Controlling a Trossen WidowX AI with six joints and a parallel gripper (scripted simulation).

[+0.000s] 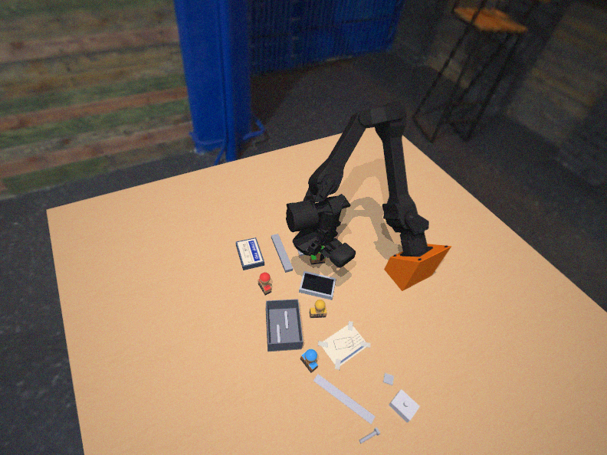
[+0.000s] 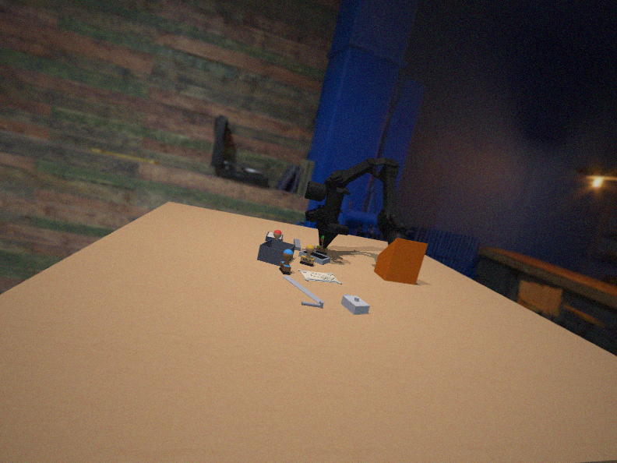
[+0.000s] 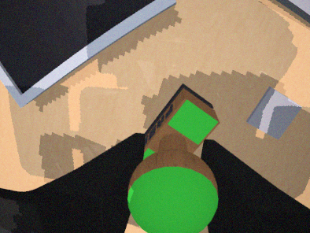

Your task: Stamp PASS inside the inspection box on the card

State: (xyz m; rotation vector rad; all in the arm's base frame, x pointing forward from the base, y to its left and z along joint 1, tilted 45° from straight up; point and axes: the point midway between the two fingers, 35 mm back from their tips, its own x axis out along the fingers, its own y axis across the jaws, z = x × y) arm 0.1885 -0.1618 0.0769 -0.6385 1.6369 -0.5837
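Right now the green-knobbed pass stamp is 1 cm below my gripper tip. From my gripper tip the other things lie so: ink pad: 6 cm to the left, 5 cm ahead, 2 cm below; yellow stamp: 13 cm to the left, 10 cm ahead, 1 cm below; red stamp: 17 cm ahead, 1 cm to the right, 1 cm below.
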